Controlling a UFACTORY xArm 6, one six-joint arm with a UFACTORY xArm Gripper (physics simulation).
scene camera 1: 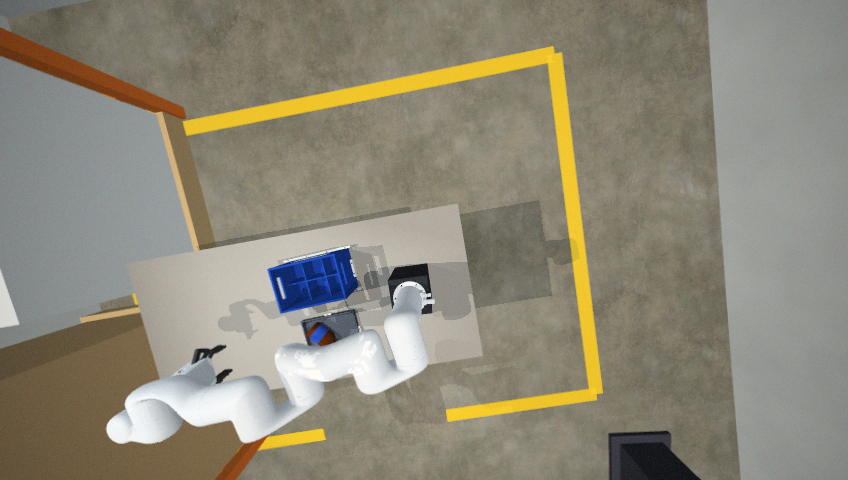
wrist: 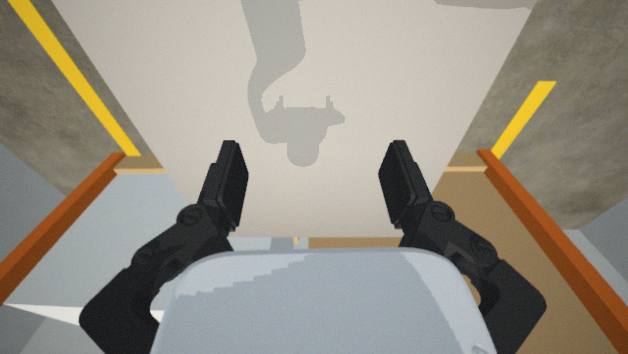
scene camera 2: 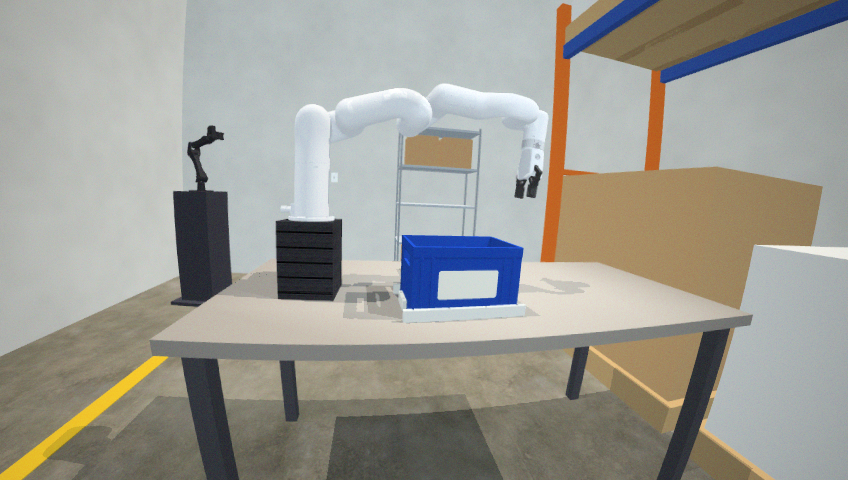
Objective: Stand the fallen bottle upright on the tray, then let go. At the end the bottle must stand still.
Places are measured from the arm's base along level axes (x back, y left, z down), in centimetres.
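Pixels of known places: gripper, fingertip midpoint: (scene camera 1: 226,358) (wrist: 314,157) (scene camera 2: 524,197); arm's base, origin of the base link: (scene camera 1: 410,297) (scene camera 2: 311,219).
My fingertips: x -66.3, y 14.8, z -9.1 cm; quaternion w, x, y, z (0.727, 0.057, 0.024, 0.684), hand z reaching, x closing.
Ahead of a thing's pixels: the offset from my fingertips to its middle. "pt": to the spot under its first point. Level surfaces: height alone.
The bottle @(dx +24.3, dy +7.3, dz +25.8 cm) (scene camera 1: 321,334), brown with a blue band, appears to lie on its side in the grey tray @(dx +26.6, dy +7.2, dz +28.7 cm) (scene camera 1: 346,321). The arm hides part of the bottle and the tray's lower part in scene camera 1. Neither shows in scene camera 2, where the blue crate stands in front, nor in the wrist view. My gripper (scene camera 1: 225,360) (scene camera 2: 525,195) (wrist: 314,157) is open and empty, fingers wide apart and pointing down. It hangs high above the table, away from the bottle, toward the table end far from the arm's base.
A blue crate @(dx +25.7, dy -21.7, dz +21.2 cm) (scene camera 1: 310,280) (scene camera 2: 462,270) with compartments stands close beside the tray on the table @(dz +29.9 cm) (scene camera 1: 178,285) (scene camera 2: 624,309) (wrist: 340,200). White strips @(pt dx +25.0, dy -32.1, dz +28.2 cm) (scene camera 2: 464,313) edge the crate's base. The arm's black pedestal (scene camera 2: 308,259) is at the other end. An orange rack post (scene camera 2: 557,130) and large boxes stand beyond.
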